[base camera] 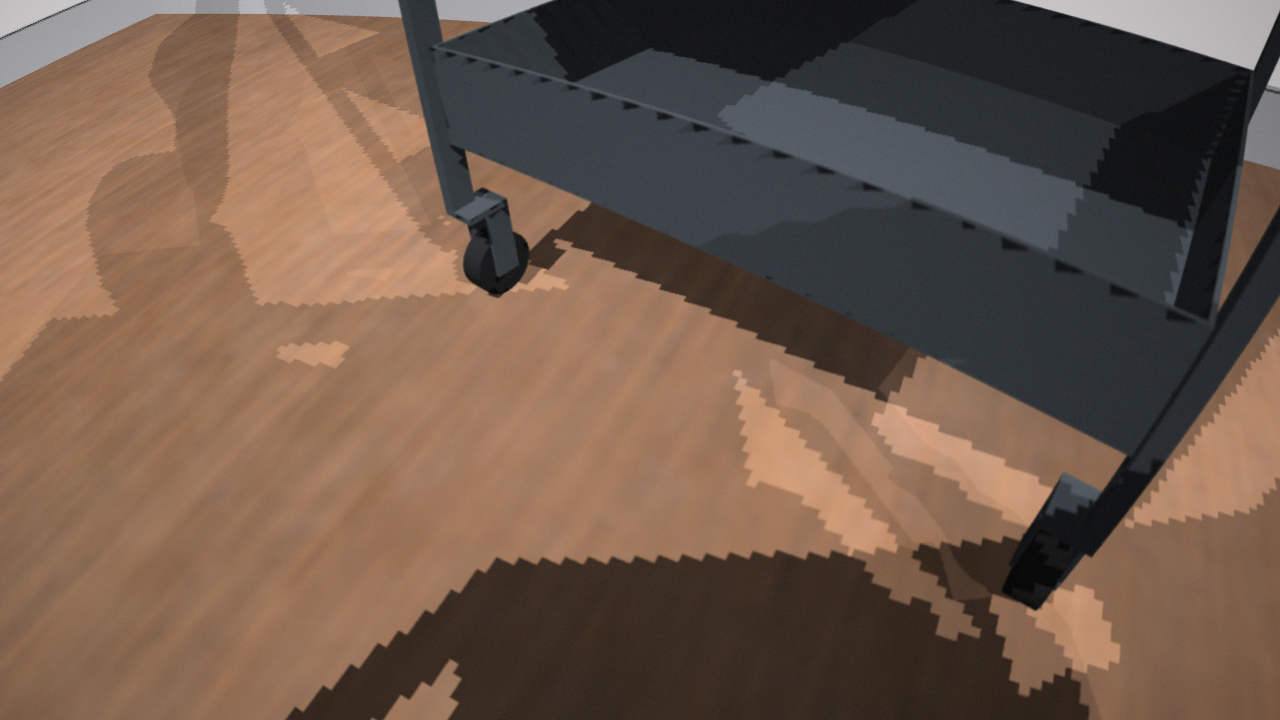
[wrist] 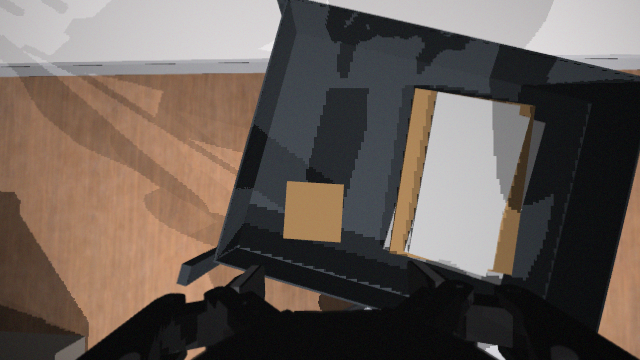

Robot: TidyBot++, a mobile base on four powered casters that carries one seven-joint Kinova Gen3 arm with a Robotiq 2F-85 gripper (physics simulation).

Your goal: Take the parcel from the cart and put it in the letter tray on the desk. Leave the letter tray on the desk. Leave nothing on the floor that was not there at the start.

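Places are measured from the arm's base along level axes (x ahead, y left, z up), in millimetres.
Where they show: gripper, fingertip midpoint: (wrist: 335,279).
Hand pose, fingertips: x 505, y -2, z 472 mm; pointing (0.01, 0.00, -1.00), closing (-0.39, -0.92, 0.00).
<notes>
Each offset is from my fingertips to the centre of the thing.
The parcel, a tan box @(dx +39, dy +2, dz -141 mm) (wrist: 313,212), stands in the dark grey top tray of the cart (base camera: 626,156) (wrist: 268,100), near its left and near walls in the wrist view; its square top faces the camera. My gripper (wrist: 335,279) is open, with nothing between its fingertips. Its fingers show at the bottom of the wrist view, below the parcel in the picture and over the cart's near edge. How high they are above it I cannot tell. The desk and the letter tray do not show in either view.
In the cart's tray, right of the parcel, lies a pile of white papers @(dx -13, dy -186, dz -191 mm) (wrist: 462,180) with tan pieces at its sides. A bar (wrist: 197,267) sticks out at the tray's near left corner. Casters (base camera: 496,259) (base camera: 1042,555) stand under the cart. A pale wall rises behind it.
</notes>
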